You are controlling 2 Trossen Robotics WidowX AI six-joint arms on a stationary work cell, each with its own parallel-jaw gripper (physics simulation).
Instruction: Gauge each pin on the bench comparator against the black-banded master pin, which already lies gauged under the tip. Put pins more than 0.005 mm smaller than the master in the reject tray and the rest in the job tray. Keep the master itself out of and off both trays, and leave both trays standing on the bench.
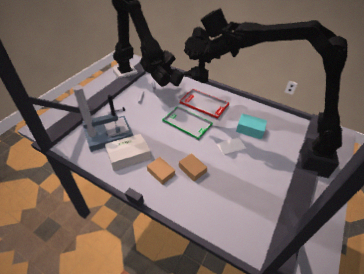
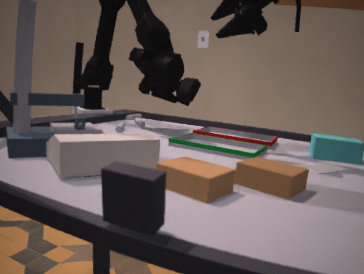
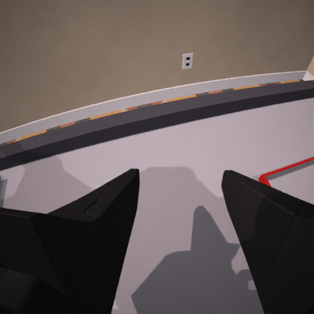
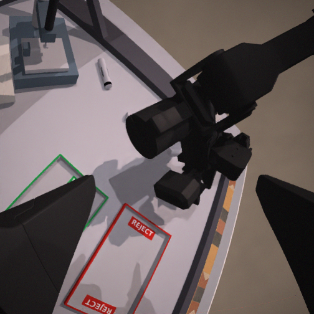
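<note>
The blue-grey comparator (image 1: 107, 137) (image 2: 30, 144) (image 4: 70, 80) stands at the left; I cannot make out the master pin clearly under its tip. A white rod with a black end (image 1: 141, 97) (image 4: 104, 73) lies beside it. Other pale pins (image 2: 135, 117) lie at the back left, and a pin's end (image 4: 126, 116) shows beside the left arm. The green-rimmed job tray (image 1: 181, 129) (image 2: 210, 148) (image 4: 34, 181) and red-rimmed reject tray (image 1: 200, 110) (image 2: 232, 137) (image 3: 265, 178) (image 4: 95, 254) stand empty. My left gripper (image 3: 181, 177) is half open and empty above the back. My right gripper (image 2: 215, 27) is wide open, empty and high.
A cream box (image 1: 128, 152) (image 2: 107, 155) stands before the comparator. Two orange blocks (image 1: 161, 170) (image 1: 193, 167) and a dark block (image 1: 134, 195) (image 2: 133, 197) are nearer the front. A teal block (image 1: 251, 125) (image 2: 336, 148) and white card (image 1: 231, 146) lie right of the trays.
</note>
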